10 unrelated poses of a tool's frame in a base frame.
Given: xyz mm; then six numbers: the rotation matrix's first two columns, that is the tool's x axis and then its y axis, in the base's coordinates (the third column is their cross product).
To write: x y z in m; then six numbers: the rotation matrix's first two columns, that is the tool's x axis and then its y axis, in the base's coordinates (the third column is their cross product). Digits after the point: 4 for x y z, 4 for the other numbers.
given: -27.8 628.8 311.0 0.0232 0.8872 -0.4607 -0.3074 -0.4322 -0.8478
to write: -0.0278 0.6288 0.3110 0.0232 0.8872 -0.4607 -0.3074 -0.4322 -0.8478
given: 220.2 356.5 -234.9 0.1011 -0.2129 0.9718 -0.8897 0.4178 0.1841
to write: 0.2202 0.3565 -0.2349 0.1011 -0.2129 0.9718 -0.8897 0.4178 0.1841
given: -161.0 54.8 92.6 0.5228 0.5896 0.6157 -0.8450 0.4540 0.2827
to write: -0.1610 0.0548 0.0926 0.5228 0.5896 0.6157 -0.8450 0.4540 0.2827
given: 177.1 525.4 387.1 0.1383 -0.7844 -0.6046 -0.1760 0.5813 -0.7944
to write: 0.1771 0.5254 0.3871 0.1383 -0.7844 -0.6046 -0.1760 0.5813 -0.7944
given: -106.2 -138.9 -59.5 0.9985 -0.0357 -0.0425 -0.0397 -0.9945 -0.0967
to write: -0.1062 -0.1389 -0.0595 0.9985 -0.0357 -0.0425 -0.0397 -0.9945 -0.0967
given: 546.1 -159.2 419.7 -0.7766 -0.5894 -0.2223 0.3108 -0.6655 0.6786
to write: 0.5461 -0.1592 0.4197 -0.7766 -0.5894 -0.2223 0.3108 -0.6655 0.6786
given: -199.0 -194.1 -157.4 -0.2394 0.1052 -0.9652 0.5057 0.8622 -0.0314
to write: -0.1990 -0.1941 -0.1574 -0.2394 0.1052 -0.9652 0.5057 0.8622 -0.0314
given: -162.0 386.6 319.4 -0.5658 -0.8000 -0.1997 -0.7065 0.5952 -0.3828
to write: -0.1620 0.3866 0.3194 -0.5658 -0.8000 -0.1997 -0.7065 0.5952 -0.3828
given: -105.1 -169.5 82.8 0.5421 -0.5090 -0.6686 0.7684 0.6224 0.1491
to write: -0.1051 -0.1695 0.0828 0.5421 -0.5090 -0.6686 0.7684 0.6224 0.1491
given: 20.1 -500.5 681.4 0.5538 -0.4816 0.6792 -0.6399 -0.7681 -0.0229
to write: 0.0201 -0.5005 0.6814 0.5538 -0.4816 0.6792 -0.6399 -0.7681 -0.0229
